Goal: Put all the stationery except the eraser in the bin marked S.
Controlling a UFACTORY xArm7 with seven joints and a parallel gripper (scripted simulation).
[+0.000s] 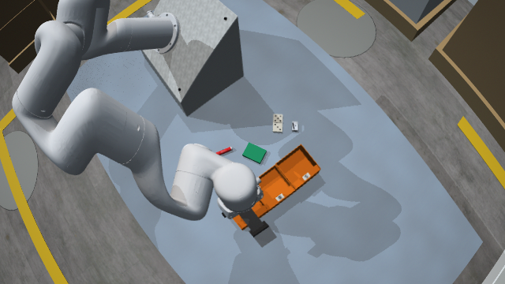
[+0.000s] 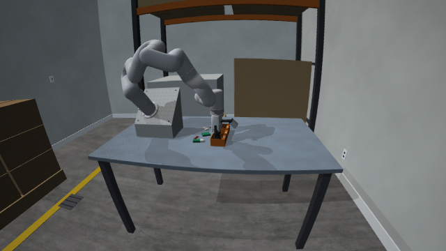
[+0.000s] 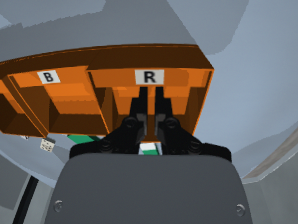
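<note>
Right now my hand is 8 cm to the right of the orange bin and 1 cm above it. The rest, counted from my hand: red battery 15 cm behind, 4 cm to the left, 3 cm below; green-and-white eraser 12 cm behind, 3 cm below; green block 10 cm to the left, 10 cm behind, 3 cm below.
</note>
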